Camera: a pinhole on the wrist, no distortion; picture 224 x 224 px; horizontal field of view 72.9 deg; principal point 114.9 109.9 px. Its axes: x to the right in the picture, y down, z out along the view. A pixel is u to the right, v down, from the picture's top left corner.
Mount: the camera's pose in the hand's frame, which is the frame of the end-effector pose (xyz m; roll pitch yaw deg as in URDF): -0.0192 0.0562 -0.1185 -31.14 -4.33 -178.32
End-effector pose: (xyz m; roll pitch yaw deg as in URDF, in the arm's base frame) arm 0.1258 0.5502 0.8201 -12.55 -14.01 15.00
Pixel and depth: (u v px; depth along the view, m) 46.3 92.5 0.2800
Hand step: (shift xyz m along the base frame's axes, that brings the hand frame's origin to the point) 0.0969 -0.0027 0.1641
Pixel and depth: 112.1 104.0 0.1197
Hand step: -0.0026 -0.0053 -0.0149
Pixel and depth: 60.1 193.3 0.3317
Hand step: 0.1529 -0.2154 0.1447
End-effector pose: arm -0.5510 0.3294 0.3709 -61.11 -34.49 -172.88
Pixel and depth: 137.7 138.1 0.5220
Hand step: 0.2830 -0.0691 0.2954
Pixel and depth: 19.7 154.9 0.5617
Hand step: -0.0542 -0.0479 0.5749
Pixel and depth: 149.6 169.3 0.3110
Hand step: 0.1797 0.0459 0.1495
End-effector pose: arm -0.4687 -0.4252 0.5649 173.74 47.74 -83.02
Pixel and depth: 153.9 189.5 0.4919
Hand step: 0.3682 0.2854 -0.0686
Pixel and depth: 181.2 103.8 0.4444
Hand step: 0.0885 0.3551 -0.0711
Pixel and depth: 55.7 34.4 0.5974
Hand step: -0.0924 0.1990 -0.5478
